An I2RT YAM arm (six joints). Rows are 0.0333 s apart.
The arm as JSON. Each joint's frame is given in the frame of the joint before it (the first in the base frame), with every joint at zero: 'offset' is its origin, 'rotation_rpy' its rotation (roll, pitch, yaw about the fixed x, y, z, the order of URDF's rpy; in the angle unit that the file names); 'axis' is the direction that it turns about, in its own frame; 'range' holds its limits. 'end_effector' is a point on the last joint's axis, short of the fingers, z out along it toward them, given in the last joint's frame.
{
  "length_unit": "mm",
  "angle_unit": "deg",
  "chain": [
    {
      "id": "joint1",
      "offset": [
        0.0,
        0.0,
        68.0
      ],
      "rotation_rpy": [
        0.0,
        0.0,
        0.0
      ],
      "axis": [
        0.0,
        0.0,
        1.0
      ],
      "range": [
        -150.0,
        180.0
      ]
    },
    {
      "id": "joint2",
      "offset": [
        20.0,
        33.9,
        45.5
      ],
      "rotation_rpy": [
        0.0,
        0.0,
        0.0
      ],
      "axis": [
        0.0,
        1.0,
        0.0
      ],
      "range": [
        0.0,
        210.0
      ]
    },
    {
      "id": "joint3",
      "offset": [
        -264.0,
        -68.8,
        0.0
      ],
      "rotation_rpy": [
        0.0,
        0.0,
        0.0
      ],
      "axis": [
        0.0,
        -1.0,
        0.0
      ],
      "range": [
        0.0,
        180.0
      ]
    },
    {
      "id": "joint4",
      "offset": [
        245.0,
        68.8,
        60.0
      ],
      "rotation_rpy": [
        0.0,
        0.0,
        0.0
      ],
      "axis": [
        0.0,
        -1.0,
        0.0
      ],
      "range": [
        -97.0,
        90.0
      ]
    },
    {
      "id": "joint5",
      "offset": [
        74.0,
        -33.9,
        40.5
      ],
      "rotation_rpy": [
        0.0,
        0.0,
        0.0
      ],
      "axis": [
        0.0,
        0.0,
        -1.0
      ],
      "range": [
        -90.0,
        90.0
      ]
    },
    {
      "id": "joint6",
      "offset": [
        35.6,
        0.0,
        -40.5
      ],
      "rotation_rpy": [
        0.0,
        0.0,
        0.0
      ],
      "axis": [
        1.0,
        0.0,
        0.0
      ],
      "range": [
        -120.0,
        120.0
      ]
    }
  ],
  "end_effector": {
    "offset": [
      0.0,
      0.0,
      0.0
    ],
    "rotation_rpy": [
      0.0,
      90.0,
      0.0
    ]
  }
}
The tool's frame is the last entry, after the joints.
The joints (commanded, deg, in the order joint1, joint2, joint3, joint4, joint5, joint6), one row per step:
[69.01, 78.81, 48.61, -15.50, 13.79, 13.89]
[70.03, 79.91, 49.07, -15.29, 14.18, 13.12]
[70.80, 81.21, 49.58, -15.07, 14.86, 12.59]
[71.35, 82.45, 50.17, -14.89, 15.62, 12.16]
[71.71, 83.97, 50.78, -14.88, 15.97, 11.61]
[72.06, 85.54, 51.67, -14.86, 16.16, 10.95]
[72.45, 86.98, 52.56, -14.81, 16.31, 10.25]
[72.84, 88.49, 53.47, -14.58, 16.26, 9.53]
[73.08, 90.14, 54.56, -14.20, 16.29, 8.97]
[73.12, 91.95, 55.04, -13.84, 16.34, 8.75]
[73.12, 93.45, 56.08, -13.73, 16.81, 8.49]
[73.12, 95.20, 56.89, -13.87, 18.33, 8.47]
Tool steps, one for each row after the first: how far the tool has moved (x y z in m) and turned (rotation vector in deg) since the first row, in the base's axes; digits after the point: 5 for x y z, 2 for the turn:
[-0.00329, 0.00518, -0.00229, -0.86, -0.53, 1.29]
[-0.00522, 0.01025, -0.00529, -1.81, -1.09, 1.96]
[-0.00615, 0.01491, -0.00771, -2.64, -1.69, 2.29]
[-0.00634, 0.01963, -0.01177, -3.82, -1.92, 2.82]
[-0.00635, 0.02521, -0.01473, -4.80, -2.20, 3.52]
[-0.00672, 0.03070, -0.01717, -5.62, -2.52, 4.32]
[-0.00714, 0.03665, -0.01982, -6.28, -2.76, 5.28]
[-0.00652, 0.04323, -0.02224, -6.71, -3.03, 5.90]
[-0.00534, 0.04778, -0.02897, -7.73, -2.86, 6.11]
[-0.00347, 0.05299, -0.03150, -8.31, -3.20, 5.99]
[-0.00127, 0.05711, -0.03693, -9.77, -3.89, 5.05]

